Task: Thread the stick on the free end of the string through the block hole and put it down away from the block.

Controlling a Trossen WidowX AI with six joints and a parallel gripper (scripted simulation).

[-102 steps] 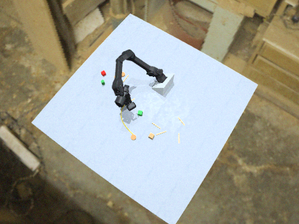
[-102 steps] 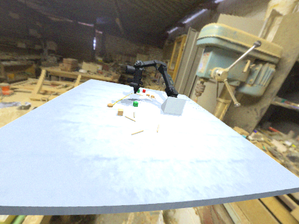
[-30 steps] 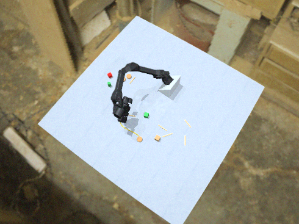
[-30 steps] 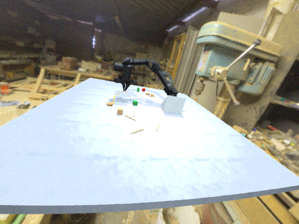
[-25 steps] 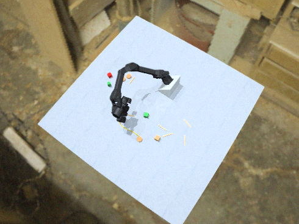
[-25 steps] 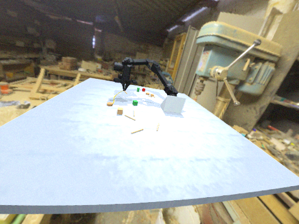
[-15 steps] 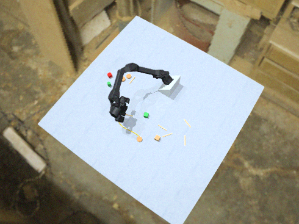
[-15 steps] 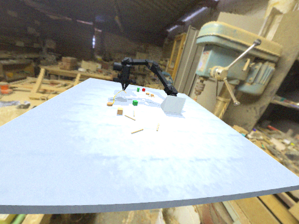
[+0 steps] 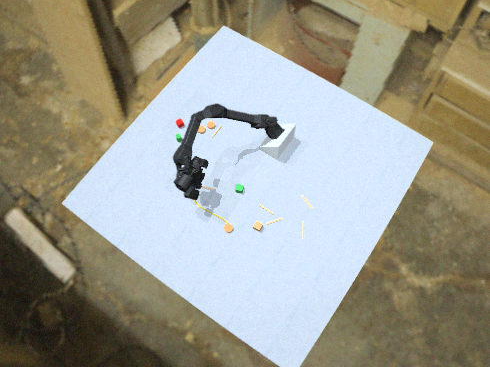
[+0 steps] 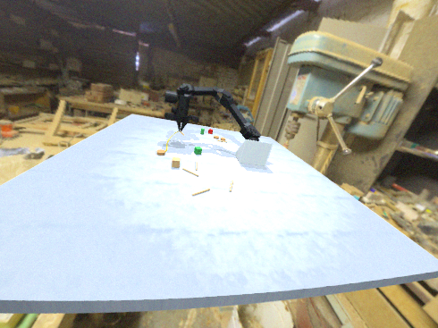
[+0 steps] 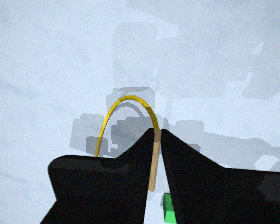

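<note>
Right now my gripper tip is 140 mm to the right of the green cube, 130 mm past it and 40 mm above it. From my gripper tip the other things lie so: round wooden button: 220 mm to the left, 50 mm below, 40 mm ahead; then tan cube: 320 mm to the left, 50 mm behind, 40 mm below; then thin wooden stick: 20 mm to the left, 10 mm behind.
</note>
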